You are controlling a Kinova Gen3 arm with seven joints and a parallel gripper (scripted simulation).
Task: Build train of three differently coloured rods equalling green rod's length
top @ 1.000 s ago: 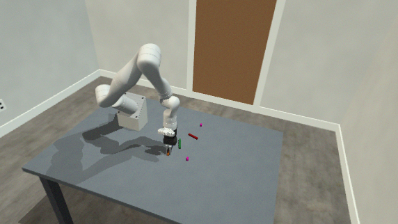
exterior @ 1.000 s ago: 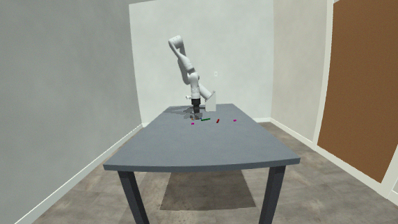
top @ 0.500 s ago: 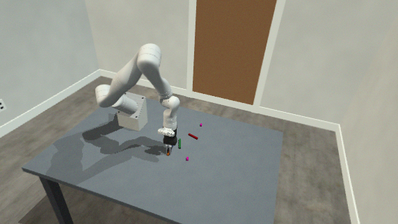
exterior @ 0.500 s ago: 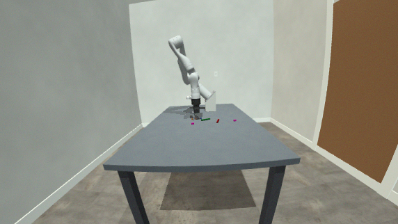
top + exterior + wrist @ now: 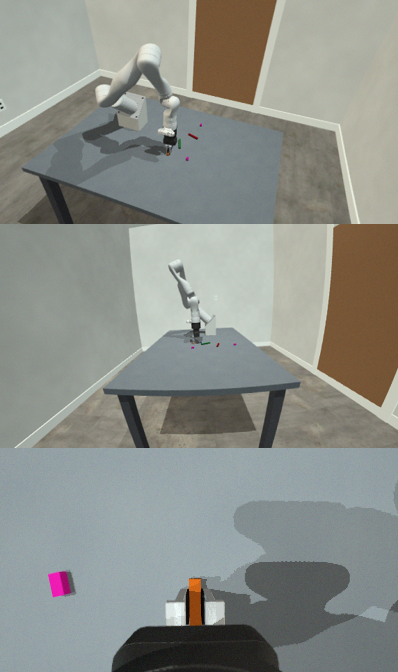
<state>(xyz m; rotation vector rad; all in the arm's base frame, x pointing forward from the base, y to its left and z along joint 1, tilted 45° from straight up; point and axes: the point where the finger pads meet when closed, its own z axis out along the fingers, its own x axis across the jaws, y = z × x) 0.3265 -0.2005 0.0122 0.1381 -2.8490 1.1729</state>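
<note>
My gripper is now 1 cm above the orange rod. Also, from my hand: grey rod (4 cm to the left, 1 cm below); then blue rod (6 cm to the left, 1 cm below, 1 cm behind); then green rod (10 cm to the left, 3 cm ahead, 1 cm below).
</note>
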